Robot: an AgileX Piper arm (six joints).
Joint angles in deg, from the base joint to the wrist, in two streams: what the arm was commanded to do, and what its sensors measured. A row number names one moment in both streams.
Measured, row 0:
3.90 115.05 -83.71 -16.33 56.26 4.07
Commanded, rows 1 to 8:
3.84 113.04 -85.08 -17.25 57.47 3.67
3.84 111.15 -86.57 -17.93 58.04 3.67
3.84 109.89 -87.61 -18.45 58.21 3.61
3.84 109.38 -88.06 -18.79 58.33 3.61
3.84 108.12 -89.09 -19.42 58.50 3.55
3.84 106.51 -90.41 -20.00 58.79 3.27
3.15 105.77 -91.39 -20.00 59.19 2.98
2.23 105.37 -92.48 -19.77 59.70 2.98
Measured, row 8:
3.55 106.34 -91.16 -19.19 58.38 3.55
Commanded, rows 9 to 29:
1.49 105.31 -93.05 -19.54 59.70 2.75
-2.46 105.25 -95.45 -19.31 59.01 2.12
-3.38 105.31 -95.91 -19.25 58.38 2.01
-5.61 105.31 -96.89 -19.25 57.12 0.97
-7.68 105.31 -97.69 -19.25 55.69 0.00
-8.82 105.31 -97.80 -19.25 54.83 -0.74
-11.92 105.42 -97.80 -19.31 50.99 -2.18
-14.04 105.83 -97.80 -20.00 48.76 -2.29
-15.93 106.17 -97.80 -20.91 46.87 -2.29
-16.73 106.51 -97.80 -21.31 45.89 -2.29
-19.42 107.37 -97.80 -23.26 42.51 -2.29
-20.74 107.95 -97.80 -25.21 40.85 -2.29
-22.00 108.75 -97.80 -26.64 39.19 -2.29
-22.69 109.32 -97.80 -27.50 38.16 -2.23
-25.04 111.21 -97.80 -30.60 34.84 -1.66
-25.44 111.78 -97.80 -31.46 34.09 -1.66
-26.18 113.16 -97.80 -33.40 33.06 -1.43
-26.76 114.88 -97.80 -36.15 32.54 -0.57
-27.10 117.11 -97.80 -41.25 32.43 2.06
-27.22 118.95 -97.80 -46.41 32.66 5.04
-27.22 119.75 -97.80 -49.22 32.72 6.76
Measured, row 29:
-26.81 117.86 -97.57 -42.11 33.29 2.64
